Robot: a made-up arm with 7 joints.
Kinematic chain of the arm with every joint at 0, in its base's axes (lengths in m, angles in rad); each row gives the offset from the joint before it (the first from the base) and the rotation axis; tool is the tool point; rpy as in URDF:
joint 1: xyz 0 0 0.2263 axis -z
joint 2: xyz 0 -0.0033 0.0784 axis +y
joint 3: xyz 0 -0.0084 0.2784 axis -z
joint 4: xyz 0 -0.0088 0.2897 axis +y
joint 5: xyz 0 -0.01 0.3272 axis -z
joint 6: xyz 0 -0.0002 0.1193 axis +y
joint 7: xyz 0 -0.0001 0.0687 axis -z
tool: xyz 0 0 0 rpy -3.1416 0 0
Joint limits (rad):
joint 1: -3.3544..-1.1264
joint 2: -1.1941..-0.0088
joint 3: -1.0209..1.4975
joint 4: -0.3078..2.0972
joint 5: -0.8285..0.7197
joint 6: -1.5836..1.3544
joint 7: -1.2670..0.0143
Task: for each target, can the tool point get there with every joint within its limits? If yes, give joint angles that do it. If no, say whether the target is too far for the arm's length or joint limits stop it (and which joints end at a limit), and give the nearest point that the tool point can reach.
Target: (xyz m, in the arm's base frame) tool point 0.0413 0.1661 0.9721
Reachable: yes | joints -3.0570 -0.8324 0.2580 1.8181 -0.4161 -0.4377 -0.2706
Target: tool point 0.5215 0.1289 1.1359
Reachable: yes | joints -2.8541 -0.7746 0.7933 0.7222 -0.3682 0.6530 -1.0781
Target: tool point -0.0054 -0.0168 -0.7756
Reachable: no: joint limits stop it (at a limit: joint 1, joint 2, joint 3, joint 4, joint 5, joint 6) | nearest point 0.2284 -0.4250 0.3792 | short by 1.247 m
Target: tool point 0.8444 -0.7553 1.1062
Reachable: no: too far | nearest point 0.6594 -0.5898 0.9306 | short by 0.304 m
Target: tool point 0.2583 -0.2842 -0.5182
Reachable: no: joint limits stop it (at a limit: joint 2, joint 3, joint 4, joint 5, joint 6) | nearest point 0.3245 -0.3570 0.3792 | short by 0.903 m
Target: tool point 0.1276 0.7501 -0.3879
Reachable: no: joint limits stop it (at a limit: joint 1, joint 2, joint 3, joint 4, joint 5) | nearest point 0.1854 0.4592 0.3839 | short by 0.827 m
